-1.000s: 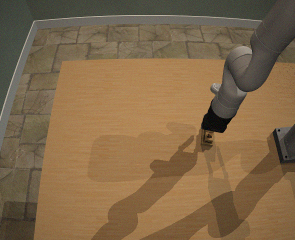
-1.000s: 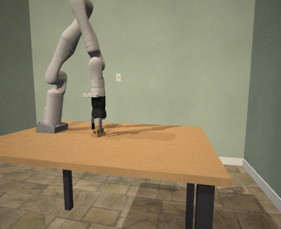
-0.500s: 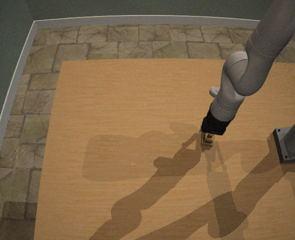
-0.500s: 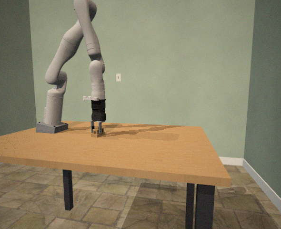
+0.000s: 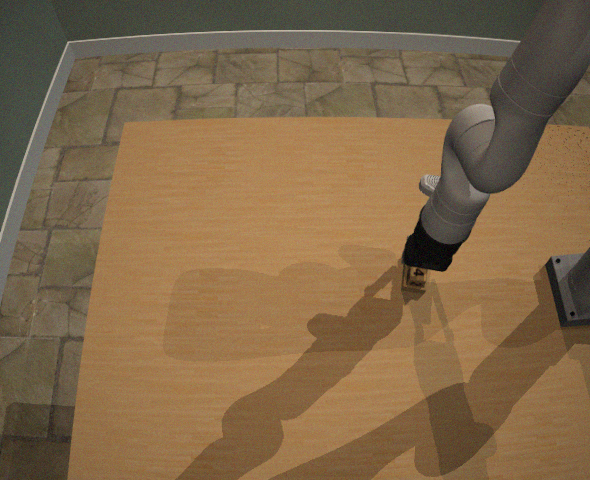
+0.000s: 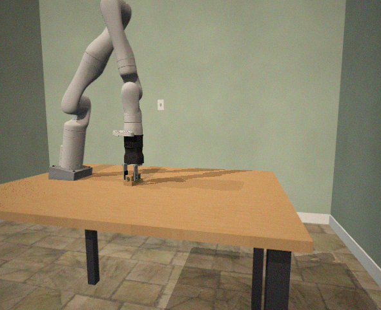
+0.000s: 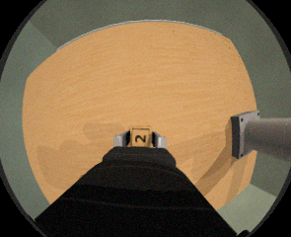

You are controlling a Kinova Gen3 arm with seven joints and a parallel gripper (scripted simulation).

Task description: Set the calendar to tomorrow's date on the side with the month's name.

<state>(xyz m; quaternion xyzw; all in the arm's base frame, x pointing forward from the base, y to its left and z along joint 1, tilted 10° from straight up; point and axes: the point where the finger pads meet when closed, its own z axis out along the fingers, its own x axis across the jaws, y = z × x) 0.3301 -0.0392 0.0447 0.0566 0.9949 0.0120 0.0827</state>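
My gripper is now 30 mm above the tray and 20 mm to the right of it.
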